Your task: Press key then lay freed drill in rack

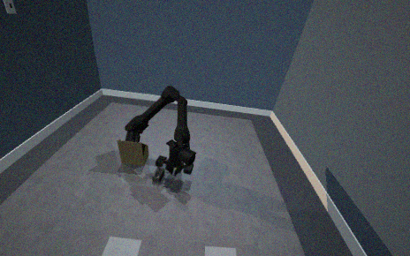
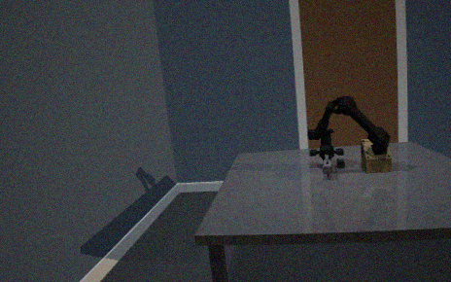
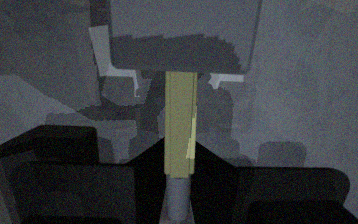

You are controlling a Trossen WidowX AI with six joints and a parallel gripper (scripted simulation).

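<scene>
Now: gripper tip 10 mm short of the drill, 40 mm to the right of it and 40 mm below it. From my gripper tip the other things lie so: rack 80 mm behind, 10 mm to the right, 10 mm above.
</scene>
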